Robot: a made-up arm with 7 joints.
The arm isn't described. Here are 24 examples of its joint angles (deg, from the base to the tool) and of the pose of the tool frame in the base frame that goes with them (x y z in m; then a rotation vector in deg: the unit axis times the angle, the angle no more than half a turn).
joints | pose
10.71 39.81 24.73 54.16 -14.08 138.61 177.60 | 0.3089 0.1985 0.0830 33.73 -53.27 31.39
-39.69 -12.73 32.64 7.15 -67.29 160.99 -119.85 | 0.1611 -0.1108 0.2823 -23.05 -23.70 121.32
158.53 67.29 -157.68 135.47 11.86 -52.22 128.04 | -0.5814 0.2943 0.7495 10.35 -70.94 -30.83
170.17 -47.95 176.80 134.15 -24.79 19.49 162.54 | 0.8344 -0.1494 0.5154 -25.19 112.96 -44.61
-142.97 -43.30 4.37 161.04 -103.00 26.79 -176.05 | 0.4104 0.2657 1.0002 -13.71 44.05 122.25
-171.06 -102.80 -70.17 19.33 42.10 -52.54 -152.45 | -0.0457 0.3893 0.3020 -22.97 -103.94 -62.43
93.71 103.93 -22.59 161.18 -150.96 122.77 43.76 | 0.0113 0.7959 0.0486 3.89 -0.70 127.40
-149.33 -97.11 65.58 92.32 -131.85 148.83 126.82 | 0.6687 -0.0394 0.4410 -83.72 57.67 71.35
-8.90 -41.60 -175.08 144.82 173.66 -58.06 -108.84 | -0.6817 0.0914 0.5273 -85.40 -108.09 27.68
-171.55 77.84 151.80 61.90 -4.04 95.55 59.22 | 0.0229 -0.2432 0.7002 -112.01 78.37 -30.26
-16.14 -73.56 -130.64 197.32 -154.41 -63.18 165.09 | -0.6543 0.1847 0.5129 -12.44 -90.64 61.91
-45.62 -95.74 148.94 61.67 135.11 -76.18 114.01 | 0.0960 0.3007 -0.0845 -29.93 54.57 -65.61
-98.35 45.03 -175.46 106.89 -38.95 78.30 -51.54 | 0.0071 0.0215 1.0140 64.92 106.63 105.02
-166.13 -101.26 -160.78 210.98 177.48 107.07 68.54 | 0.6929 0.0593 0.4431 -4.10 -41.43 69.33
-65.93 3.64 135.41 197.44 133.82 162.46 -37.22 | -0.1162 -0.1894 0.8741 90.82 -149.31 -25.49
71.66 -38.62 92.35 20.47 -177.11 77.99 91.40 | -0.3814 0.1691 0.1755 86.06 -56.87 -109.35
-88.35 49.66 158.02 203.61 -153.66 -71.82 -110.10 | -0.0582 -0.5656 0.6572 1.06 -8.44 -24.71
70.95 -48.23 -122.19 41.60 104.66 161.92 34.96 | 0.3034 -0.3203 0.2498 -3.94 -22.51 43.64
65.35 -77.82 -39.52 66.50 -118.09 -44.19 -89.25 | 0.1697 -0.1926 0.7272 -36.40 36.19 57.67
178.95 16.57 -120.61 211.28 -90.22 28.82 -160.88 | -0.3764 -0.2325 0.9237 39.59 -3.62 1.41
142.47 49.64 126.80 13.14 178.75 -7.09 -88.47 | 0.0534 -0.2455 0.2404 3.90 133.66 -44.93
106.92 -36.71 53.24 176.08 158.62 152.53 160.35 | 0.1992 -0.4700 0.7787 40.00 163.69 25.49
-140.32 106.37 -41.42 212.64 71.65 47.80 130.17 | -0.4649 -0.6567 0.2355 85.01 101.86 -58.73
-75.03 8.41 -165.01 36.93 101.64 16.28 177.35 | -0.1948 0.4242 0.2814 35.05 -138.03 -54.09
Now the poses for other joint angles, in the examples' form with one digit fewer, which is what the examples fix.
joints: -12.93 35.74 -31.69 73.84 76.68 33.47 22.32
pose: 0.502 -0.459 0.172 -74.0 131.4 -27.2
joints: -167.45 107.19 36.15 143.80 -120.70 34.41 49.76
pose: -0.662 -0.346 -0.242 56.2 -127.7 -29.6
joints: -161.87 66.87 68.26 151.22 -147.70 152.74 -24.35
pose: -0.677 -0.288 0.466 -5.0 122.1 96.0
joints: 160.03 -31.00 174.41 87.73 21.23 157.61 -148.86
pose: 0.512 -0.192 0.300 -32.9 -71.4 -14.7
